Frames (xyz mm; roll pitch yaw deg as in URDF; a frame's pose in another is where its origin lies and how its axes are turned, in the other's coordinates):
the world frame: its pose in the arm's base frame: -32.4 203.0 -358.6 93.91 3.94 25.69
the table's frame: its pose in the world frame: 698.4 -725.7 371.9 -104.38 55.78 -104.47
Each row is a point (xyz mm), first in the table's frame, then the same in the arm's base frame.
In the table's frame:
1: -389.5 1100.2 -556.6
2: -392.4 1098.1 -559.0
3: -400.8 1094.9 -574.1
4: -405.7 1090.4 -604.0
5: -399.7 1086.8 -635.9
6: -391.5 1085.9 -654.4
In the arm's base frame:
1: 223.1 102.4 48.8
2: 223.0 98.1 48.6
3: 215.6 82.4 51.3
4: 194.4 60.3 52.7
5: 165.6 45.2 50.0
6: 146.1 40.3 47.2

